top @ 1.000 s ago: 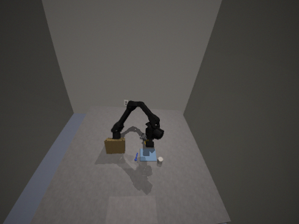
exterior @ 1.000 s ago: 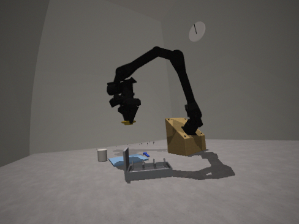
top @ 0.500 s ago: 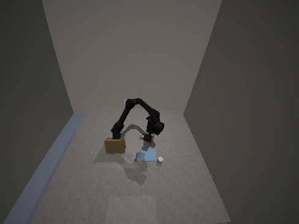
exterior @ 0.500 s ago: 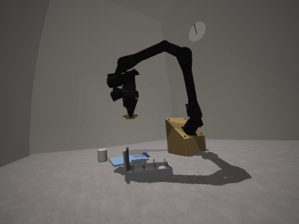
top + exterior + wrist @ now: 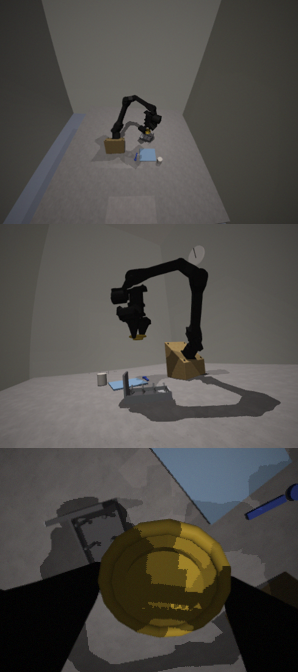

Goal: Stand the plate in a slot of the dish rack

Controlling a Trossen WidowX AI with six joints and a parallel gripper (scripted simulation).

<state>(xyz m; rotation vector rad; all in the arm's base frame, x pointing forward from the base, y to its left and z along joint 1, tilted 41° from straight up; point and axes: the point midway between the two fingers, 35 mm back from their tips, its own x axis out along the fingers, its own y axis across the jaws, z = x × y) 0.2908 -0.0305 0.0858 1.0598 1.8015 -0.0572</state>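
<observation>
Right now my gripper tip is 1 cm short of the grey dish rack, 9 cm to the right of it and 17 cm above it. The rest, counted from my gripper tip: blue spoon 8 cm behind, 15 cm to the right, 19 cm below; then yellow plate 1 cm above; then white cup 13 cm ahead, 18 cm to the right, 17 cm below.
</observation>
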